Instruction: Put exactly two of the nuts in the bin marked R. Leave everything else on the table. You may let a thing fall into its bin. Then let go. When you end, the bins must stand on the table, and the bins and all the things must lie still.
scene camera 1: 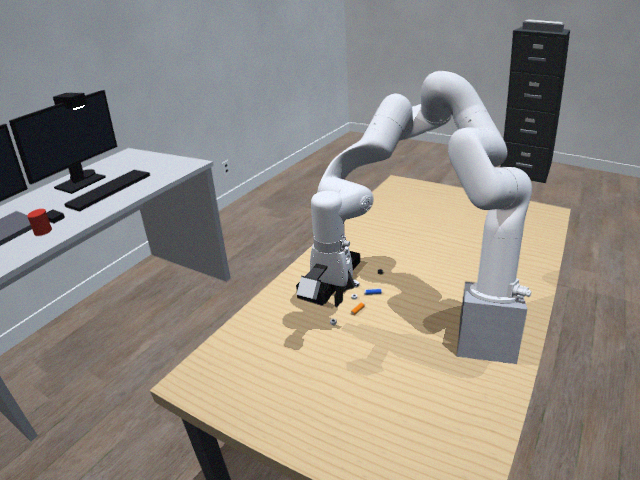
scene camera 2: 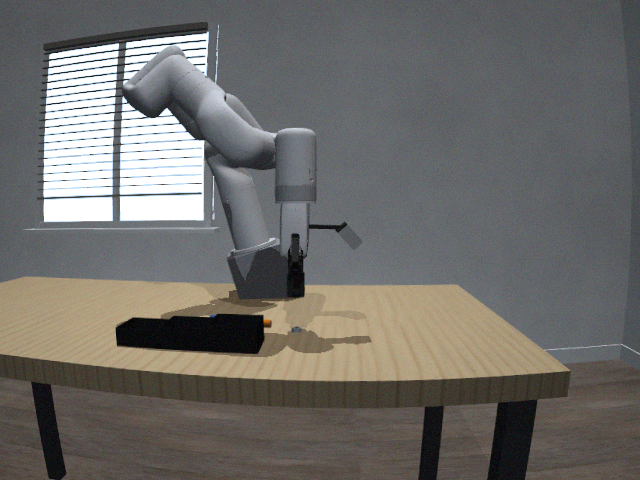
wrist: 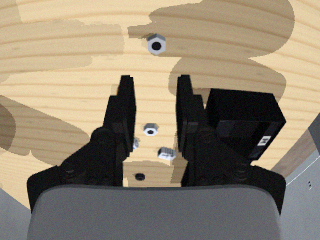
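Note:
A bin row appears in the pictures together with the gripper, which can be seen in scene camera 1 and in the wrist view.

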